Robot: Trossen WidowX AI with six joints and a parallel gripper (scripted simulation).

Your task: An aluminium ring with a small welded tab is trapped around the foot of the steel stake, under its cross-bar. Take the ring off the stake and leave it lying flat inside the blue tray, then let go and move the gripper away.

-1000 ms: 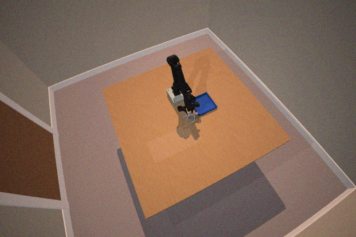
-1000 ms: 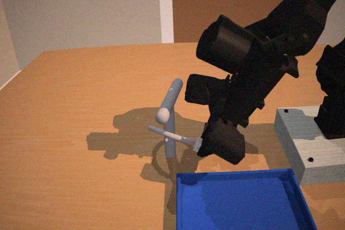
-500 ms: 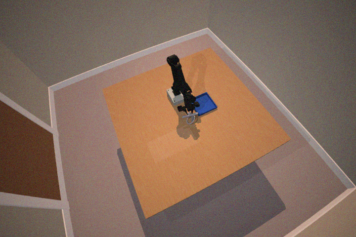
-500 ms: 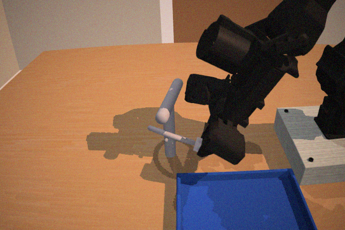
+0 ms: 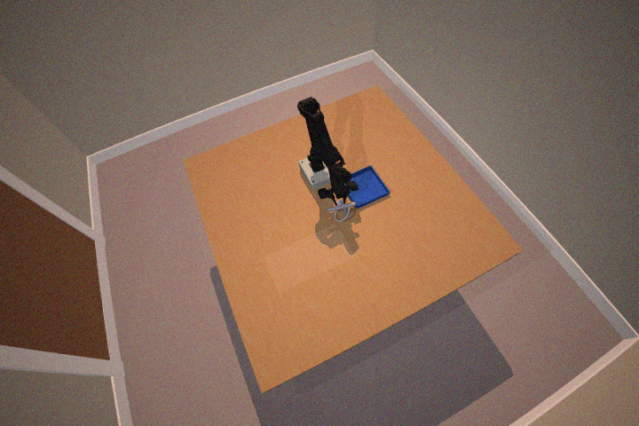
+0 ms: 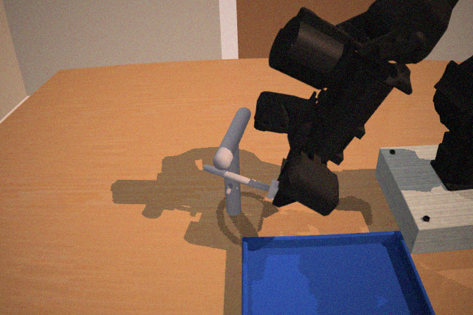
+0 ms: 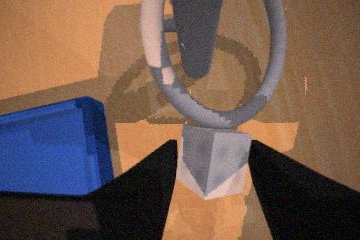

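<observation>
My gripper tip is 4 cm short of the aluminium ring, 2 cm to the left of it and 1 cm below it. Round my gripper tip: blue tray: 5 cm behind, 17 cm to the left, 2 cm below.
</observation>
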